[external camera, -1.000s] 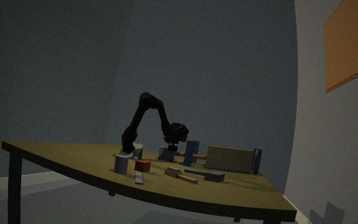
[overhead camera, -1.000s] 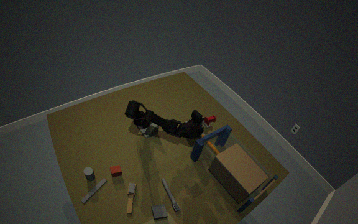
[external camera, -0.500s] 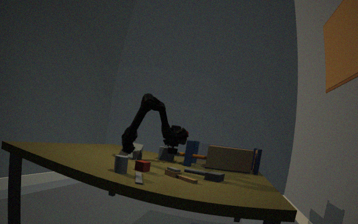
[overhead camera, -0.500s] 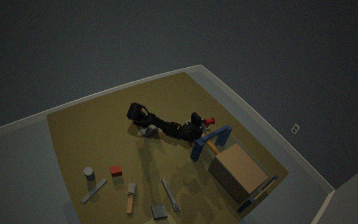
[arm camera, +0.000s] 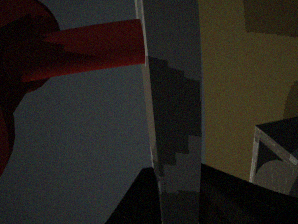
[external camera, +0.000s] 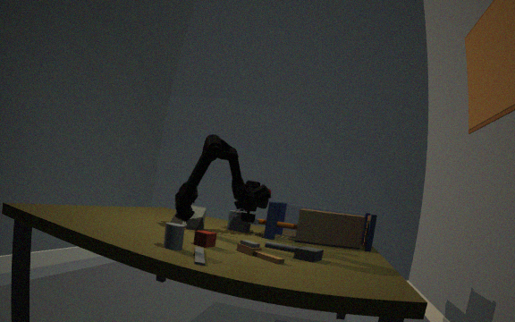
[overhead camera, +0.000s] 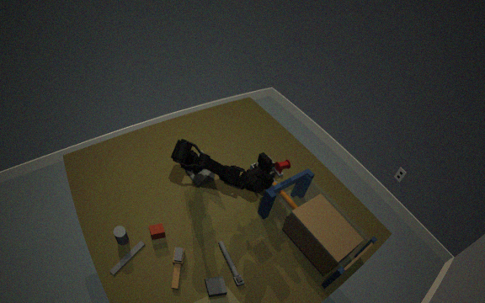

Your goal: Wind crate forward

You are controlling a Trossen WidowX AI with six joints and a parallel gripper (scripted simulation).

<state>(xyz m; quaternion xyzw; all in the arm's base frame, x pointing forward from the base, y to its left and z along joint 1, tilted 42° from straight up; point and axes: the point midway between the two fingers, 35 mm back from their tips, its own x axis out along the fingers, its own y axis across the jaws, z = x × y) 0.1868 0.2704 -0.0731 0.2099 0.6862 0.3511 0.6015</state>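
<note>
Right now the red grip is 50 mm ahead of my gripper tip, 40 mm above it and 10 mm to the right of it. Round my gripper tip: grey crank handle 20 mm ahead, 10 mm to the right, 10 mm above; grey block 460 mm to the right, 380 mm ahead, 130 mm below; grey winch 120 mm below, 60 mm behind, 20 mm to the right.
</note>
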